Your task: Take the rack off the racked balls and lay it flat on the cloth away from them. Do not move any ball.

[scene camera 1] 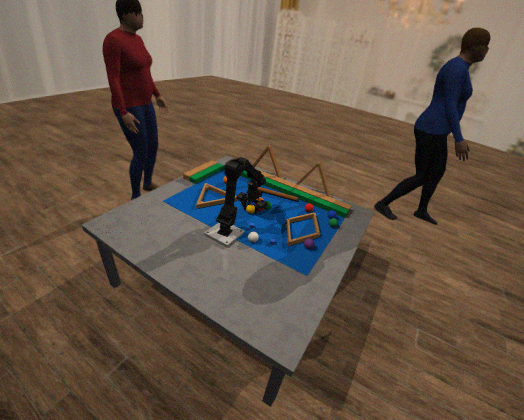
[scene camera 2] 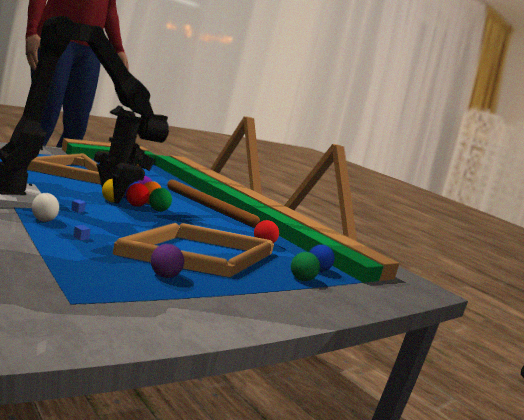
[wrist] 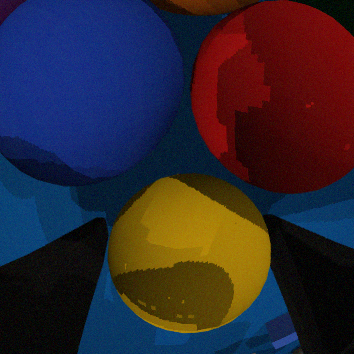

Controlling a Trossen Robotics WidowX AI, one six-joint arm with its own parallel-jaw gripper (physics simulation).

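Places are measured from the arm's base along level axes (x ahead, y left, z up), in centimetres.
Pixels of known places: gripper, fingertip midpoint: [scene camera 1: 250,212] [scene camera 2: 110,199] [wrist: 185,226]; arm's base, link origin: [scene camera 1: 224,231] [scene camera 2: 8,190].
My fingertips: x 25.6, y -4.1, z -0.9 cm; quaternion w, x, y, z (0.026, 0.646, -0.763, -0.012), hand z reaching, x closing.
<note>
For each thing: its top centre in the pictures, then the offset to it from my fingertips. Level surfaces: height alone.
- triangular wooden rack, top centre: [scene camera 2: 76,159] [scene camera 1: 211,191] dx +5.8, dy +30.9, dz +2.5 cm
- blue cloth, surface height: dz -0.5 cm
- yellow ball, top centre: [wrist: 198,320] [scene camera 2: 115,179] [scene camera 1: 251,205] dx +0.4, dy +0.0, dz +5.1 cm
- red ball, top centre: [wrist: 352,107] [scene camera 2: 139,183] dx +5.3, dy -3.6, dz +5.1 cm
- blue ball, top centre: [wrist: 20,81] dx +6.6, dy +2.1, dz +5.1 cm
- orange ball, top centre: [scene camera 2: 153,181] dx +10.7, dy -1.9, dz +5.1 cm
- green ball, top centre: [scene camera 2: 162,188] dx +9.5, dy -7.5, dz +5.1 cm
- four-sided wooden frame, top centre: [scene camera 2: 202,239] [scene camera 1: 303,225] dx +0.1, dy -33.6, dz +2.4 cm
- white ball, top centre: [scene camera 2: 47,193] [scene camera 1: 253,232] dx -23.6, dy -11.7, dz +5.1 cm
- brown rod, top centre: [scene camera 2: 211,196] [scene camera 1: 274,191] dx +28.6, dy -5.4, dz +2.4 cm
The triangular wooden rack [scene camera 1: 201,196] [scene camera 2: 65,171] lies flat on the blue cloth [scene camera 1: 300,262] [scene camera 2: 75,280], left of the grouped balls and apart from them. The group shows a yellow ball [scene camera 1: 250,209] [scene camera 2: 108,191] [wrist: 190,260], a red ball [scene camera 2: 137,195] [wrist: 290,100], a blue ball [wrist: 90,90], an orange ball [scene camera 2: 154,188] [wrist: 205,5], a green ball [scene camera 2: 160,199] and a purple ball [scene camera 2: 145,179]. No rack shows around them. My gripper [wrist: 185,226] is open and low at the group, its fingers on either side of the yellow ball. Whether they touch it is unclear.
A four-sided wooden frame [scene camera 1: 288,232] [scene camera 2: 210,266] lies at the right, beside a purple ball [scene camera 1: 309,243] [scene camera 2: 167,260]. A white ball [scene camera 1: 253,237] [scene camera 2: 45,207] is near the arm's base. A brown rod [scene camera 2: 215,202] lies along the green cushion [scene camera 1: 300,190] [scene camera 2: 295,228].
</note>
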